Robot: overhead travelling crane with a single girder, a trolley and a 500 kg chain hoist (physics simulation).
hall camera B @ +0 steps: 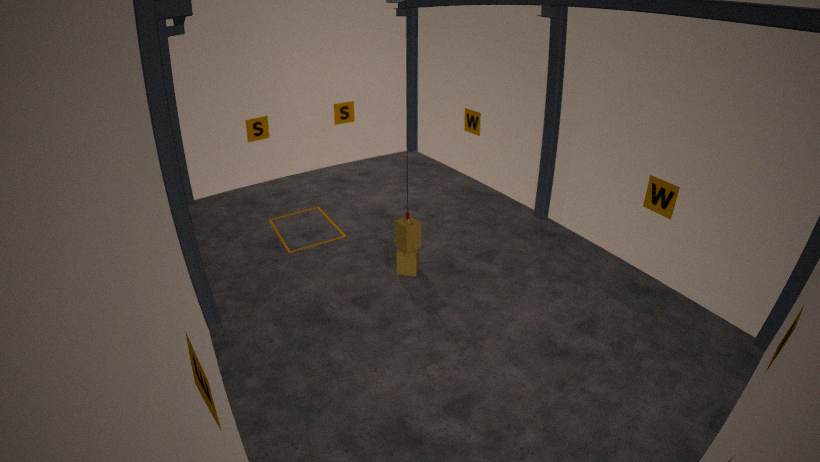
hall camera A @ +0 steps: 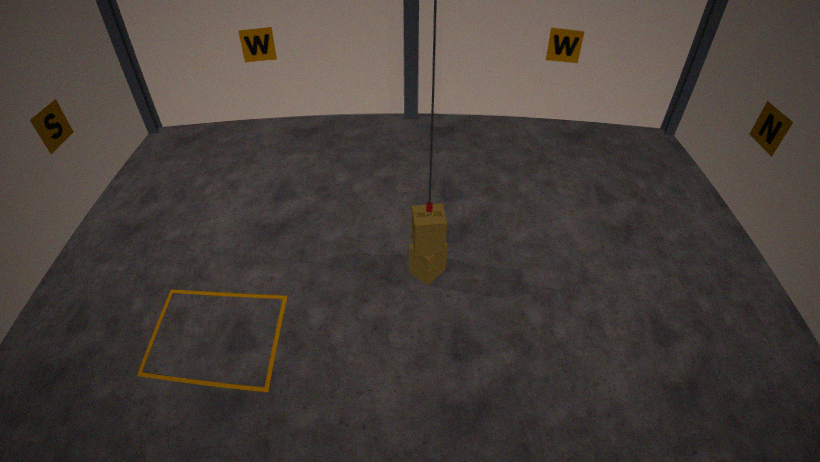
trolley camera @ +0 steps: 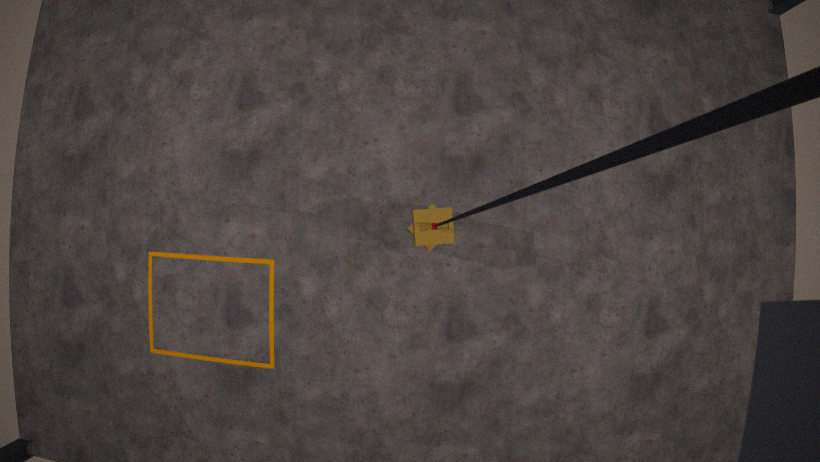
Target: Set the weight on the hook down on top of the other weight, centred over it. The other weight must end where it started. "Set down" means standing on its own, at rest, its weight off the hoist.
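Note:
The upper yellow weight (hall camera A: 429, 234) (hall camera B: 407, 234) (trolley camera: 433, 238) is upright, directly above the lower yellow weight (hall camera A: 427, 268) (hall camera B: 407, 263) (trolley camera: 410, 228), turned about an eighth of a turn to it. In the trolley camera, corners of the lower weight show at the upper one's top, left and bottom sides, none at the right. Whether the two touch cannot be told. The lower weight stands on the floor. My gripper, the red hook (hall camera A: 429, 207) (hall camera B: 407, 216) (trolley camera: 434, 226), is at the upper weight's top centre and holds it. The chain looks straight.
A yellow outlined square (hall camera A: 277, 344) (hall camera B: 280, 235) (trolley camera: 271, 313) is marked on the floor to the left of the weights. Pale walls with letter signs and dark steel columns (hall camera A: 410, 57) (hall camera B: 550, 114) surround the floor. A dark grey part (trolley camera: 786, 378) shows at the trolley camera's lower right.

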